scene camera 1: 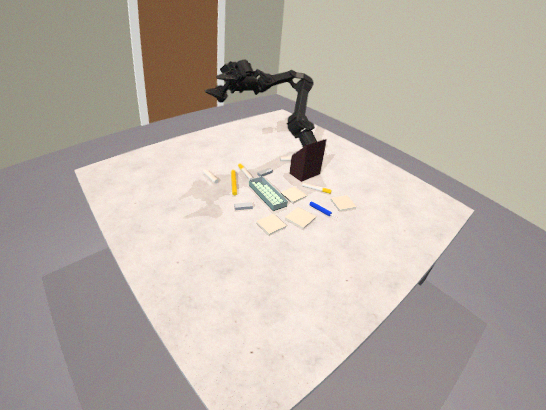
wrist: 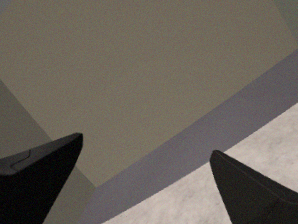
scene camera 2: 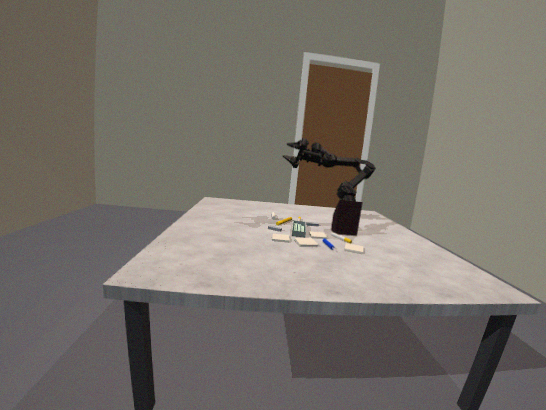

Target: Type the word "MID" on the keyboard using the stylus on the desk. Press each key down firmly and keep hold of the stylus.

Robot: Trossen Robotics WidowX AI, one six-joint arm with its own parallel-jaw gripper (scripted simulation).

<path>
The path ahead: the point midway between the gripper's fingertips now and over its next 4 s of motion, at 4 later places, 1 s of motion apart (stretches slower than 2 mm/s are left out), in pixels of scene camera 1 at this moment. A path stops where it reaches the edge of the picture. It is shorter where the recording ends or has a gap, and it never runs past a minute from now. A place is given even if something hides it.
My gripper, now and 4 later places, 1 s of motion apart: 210, 84; 256, 178; 268, 188; 268, 180; 280, 179
</path>
